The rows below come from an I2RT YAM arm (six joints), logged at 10 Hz.
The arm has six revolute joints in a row. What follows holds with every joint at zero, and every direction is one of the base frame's. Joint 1 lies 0.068 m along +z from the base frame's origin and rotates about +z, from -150 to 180 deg. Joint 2 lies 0.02 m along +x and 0.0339 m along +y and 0.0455 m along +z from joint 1 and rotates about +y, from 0 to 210 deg. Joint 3 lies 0.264 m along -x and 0.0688 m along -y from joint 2 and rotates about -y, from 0 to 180 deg. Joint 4 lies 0.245 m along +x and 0.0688 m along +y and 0.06 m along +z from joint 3 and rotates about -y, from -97 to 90 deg. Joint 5 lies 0.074 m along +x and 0.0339 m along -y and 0.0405 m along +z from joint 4 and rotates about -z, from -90 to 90 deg. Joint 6 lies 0.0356 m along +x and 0.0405 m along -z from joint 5 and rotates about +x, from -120 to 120 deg. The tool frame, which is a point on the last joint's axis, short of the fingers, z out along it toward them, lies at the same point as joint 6; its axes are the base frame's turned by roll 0, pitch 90 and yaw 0 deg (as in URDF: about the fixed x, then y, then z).
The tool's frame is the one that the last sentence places.
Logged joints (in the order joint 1, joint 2, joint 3, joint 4, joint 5, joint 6), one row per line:
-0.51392 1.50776 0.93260 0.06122 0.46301 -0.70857
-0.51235 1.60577 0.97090 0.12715 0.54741 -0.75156
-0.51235 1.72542 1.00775 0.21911 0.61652 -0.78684
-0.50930 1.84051 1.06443 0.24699 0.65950 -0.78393
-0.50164 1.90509 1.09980 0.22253 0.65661 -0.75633
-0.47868 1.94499 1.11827 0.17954 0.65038 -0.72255
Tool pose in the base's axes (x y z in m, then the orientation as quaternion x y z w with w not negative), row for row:
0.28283 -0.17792 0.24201 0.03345 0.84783 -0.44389 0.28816
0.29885 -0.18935 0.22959 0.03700 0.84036 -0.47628 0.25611
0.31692 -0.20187 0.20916 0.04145 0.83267 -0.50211 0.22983
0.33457 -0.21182 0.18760 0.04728 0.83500 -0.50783 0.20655
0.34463 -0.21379 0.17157 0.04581 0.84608 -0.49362 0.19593
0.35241 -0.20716 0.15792 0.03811 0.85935 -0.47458 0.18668
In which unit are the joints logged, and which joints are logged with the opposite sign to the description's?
The joints are logged in radians. Opposite sign: none.
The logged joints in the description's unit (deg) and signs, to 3 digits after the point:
-29.445 86.388 53.434 3.508 26.529 -40.598
-29.355 92.004 55.628 7.285 31.364 -43.061
-29.355 98.859 57.740 12.554 35.324 -45.083
-29.181 105.453 60.987 14.151 37.787 -44.916
-28.742 109.154 63.014 12.750 37.621 -43.335
-27.426 111.440 64.072 10.287 37.264 -41.399

